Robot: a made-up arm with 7 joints. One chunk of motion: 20 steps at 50 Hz.
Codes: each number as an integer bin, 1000 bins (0 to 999) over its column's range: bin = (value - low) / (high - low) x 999, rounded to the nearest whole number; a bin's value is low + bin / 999 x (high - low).
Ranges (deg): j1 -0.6..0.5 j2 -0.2..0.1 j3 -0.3..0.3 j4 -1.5..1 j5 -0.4..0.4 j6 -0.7..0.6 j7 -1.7..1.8
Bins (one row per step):
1: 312 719 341 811 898 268 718
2: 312 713 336 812 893 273 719
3: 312 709 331 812 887 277 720
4: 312 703 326 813 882 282 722
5: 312 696 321 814 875 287 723
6: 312 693 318 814 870 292 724
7: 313 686 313 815 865 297 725
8: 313 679 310 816 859 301 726
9: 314 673 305 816 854 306 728
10: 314 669 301 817 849 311 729
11: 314 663 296 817 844 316 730
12: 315 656 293 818 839 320 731
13: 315 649 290 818 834 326 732
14: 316 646 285 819 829 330 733
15: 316 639 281 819 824 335 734
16: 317 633 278 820 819 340 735
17: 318 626 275 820 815 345 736
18: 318 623 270 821 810 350 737
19: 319 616 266 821 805 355 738
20: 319 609 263 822 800 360 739
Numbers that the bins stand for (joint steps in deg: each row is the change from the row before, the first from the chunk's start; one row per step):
1: -0.256 0.016 -0.095 0.530 0.319 -0.351 0.816
2: -0.256 0.014 -0.098 0.532 0.315 -0.345 0.819
3: -0.256 0.013 -0.101 0.532 0.310 -0.340 0.823
4: -0.256 0.011 -0.104 0.535 0.306 -0.333 0.830
5: -0.256 0.009 -0.107 0.537 0.301 -0.327 0.833
6: -0.256 0.008 -0.109 0.537 0.297 -0.320 0.837
7: -0.255 0.006 -0.112 0.540 0.293 -0.314 0.840
8: -0.255 0.004 -0.114 0.542 0.288 -0.308 0.844
9: -0.254 0.002 -0.117 0.542 0.284 -0.302 0.851
10: -0.254 0.001 -0.119 0.545 0.280 -0.295 0.854
11: -0.254 -0.001 -0.122 0.545 0.276 -0.289 0.858
12: -0.253 -0.003 -0.124 0.547 0.272 -0.284 0.861
13: -0.253 -0.005 -0.126 0.547 0.268 -0.276 0.865
14: -0.252 -0.006 -0.129 0.550 0.264 -0.271 0.868
15: -0.252 -0.008 -0.131 0.550 0.260 -0.264 0.872
16: -0.251 -0.010 -0.133 0.552 0.256 -0.258 0.875
17: -0.250 -0.012 -0.135 0.552 0.253 -0.251 0.879
18: -0.250 -0.013 -0.138 0.555 0.249 -0.245 0.882
19: -0.249 -0.015 -0.140 0.555 0.245 -0.238 0.886
20: -0.249 -0.017 -0.142 0.557 0.241 -0.232 0.889

